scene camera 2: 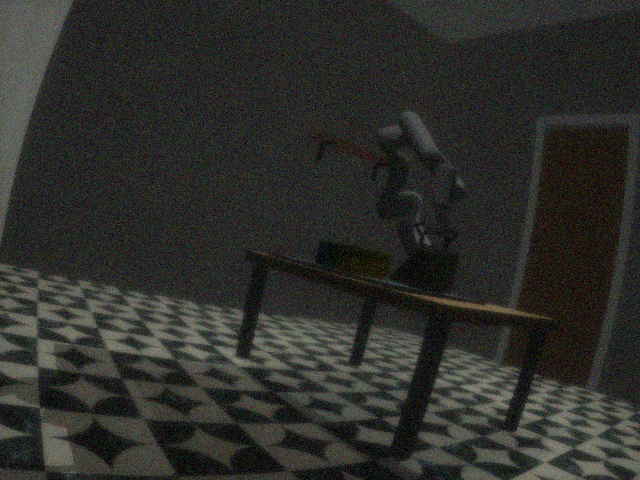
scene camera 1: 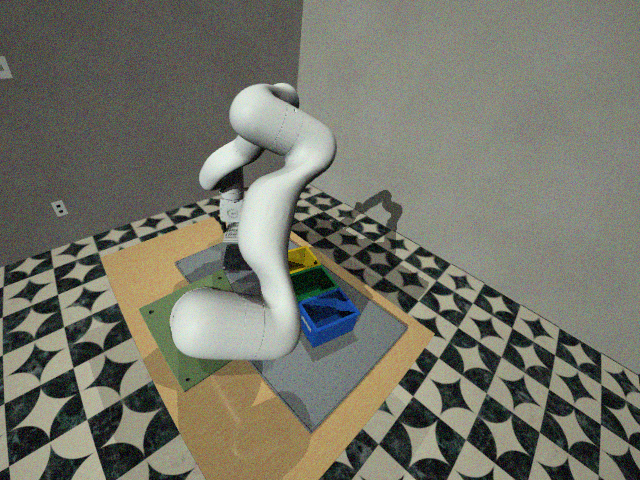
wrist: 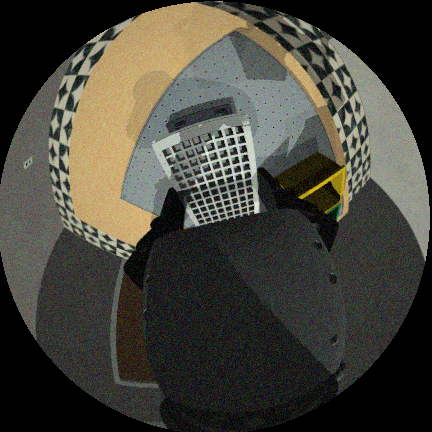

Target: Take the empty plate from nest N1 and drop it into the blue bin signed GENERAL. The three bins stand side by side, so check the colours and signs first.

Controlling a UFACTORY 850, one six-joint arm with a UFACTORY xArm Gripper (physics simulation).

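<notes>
The plate, white with a grid of square wells, sits between the black fingers of my gripper in the wrist view. My gripper is shut on it by its two sides. The plate is up off a dark nest, which shows past its far edge. The nest's sign cannot be read. The blue bin stands beside the green bin, nearest scene camera 1 of the three bins. A pale label shows on its side, too small to read. In scene camera 1 the arm partly hides the gripper.
The yellow bin stands at the other end of the bin row, nearest my gripper. The bins stand on a grey perforated board. A green plate lies under the arm's base. In scene camera 2 an orange-red bar shows near the arm.
</notes>
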